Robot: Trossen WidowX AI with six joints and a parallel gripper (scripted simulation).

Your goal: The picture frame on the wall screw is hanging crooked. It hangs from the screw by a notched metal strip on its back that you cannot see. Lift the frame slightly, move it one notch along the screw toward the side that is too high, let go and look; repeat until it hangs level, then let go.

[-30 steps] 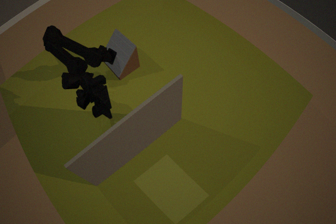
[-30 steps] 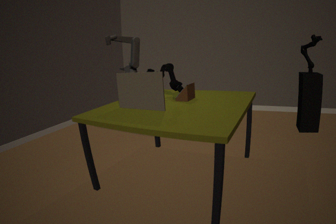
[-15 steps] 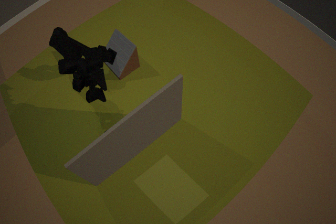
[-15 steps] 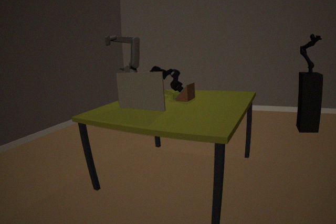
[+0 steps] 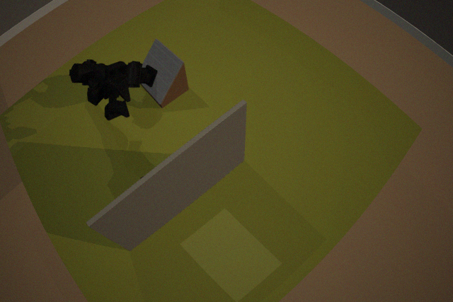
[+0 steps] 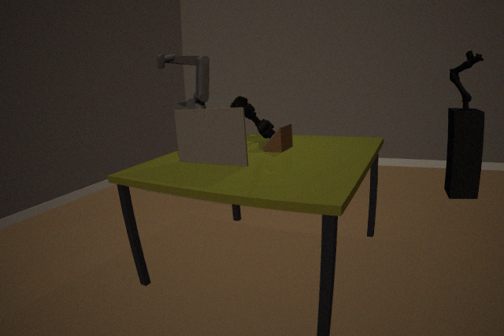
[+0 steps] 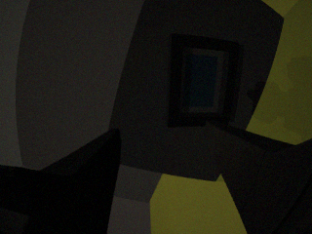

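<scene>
My gripper tip is 20 cm short of the dark picture frame, 9 cm above it and 5 cm to the left of it. From my gripper tip the other things lie so: upright board: 21 cm ahead, 10 cm below, 5 cm to the right.
</scene>
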